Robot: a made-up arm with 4 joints.
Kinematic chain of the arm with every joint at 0, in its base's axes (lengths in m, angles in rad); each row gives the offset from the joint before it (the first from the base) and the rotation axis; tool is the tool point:
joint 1: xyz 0 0 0.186 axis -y
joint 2: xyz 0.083 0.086 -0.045 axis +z
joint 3: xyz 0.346 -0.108 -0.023 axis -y
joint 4: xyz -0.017 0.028 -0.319 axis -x
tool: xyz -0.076 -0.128 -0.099
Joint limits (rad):
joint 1: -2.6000..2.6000
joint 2: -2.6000..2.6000
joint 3: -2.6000..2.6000
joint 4: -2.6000..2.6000
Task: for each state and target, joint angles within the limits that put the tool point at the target. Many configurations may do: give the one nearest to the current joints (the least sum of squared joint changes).
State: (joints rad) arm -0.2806 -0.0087 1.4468 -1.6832
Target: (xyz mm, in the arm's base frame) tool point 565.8 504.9 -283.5
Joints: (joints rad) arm -0.3789 0.5325 1.4096 -1.8248
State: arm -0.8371 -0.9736 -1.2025 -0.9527
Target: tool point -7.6 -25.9 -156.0
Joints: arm 0.0230 -0.4121 -0.7645 -0.5194
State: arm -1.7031 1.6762 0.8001 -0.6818
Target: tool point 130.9 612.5 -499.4
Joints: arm -0.8388 0.9962 1.1052 -0.4952
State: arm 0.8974 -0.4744 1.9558 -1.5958
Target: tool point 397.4 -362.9 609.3
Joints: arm 0.5442 -0.8704 2.4551 -2.1865
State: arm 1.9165 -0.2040 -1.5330 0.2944
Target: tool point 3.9 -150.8 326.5
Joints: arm 1.9568 0.1907 -1.3320 0.5687
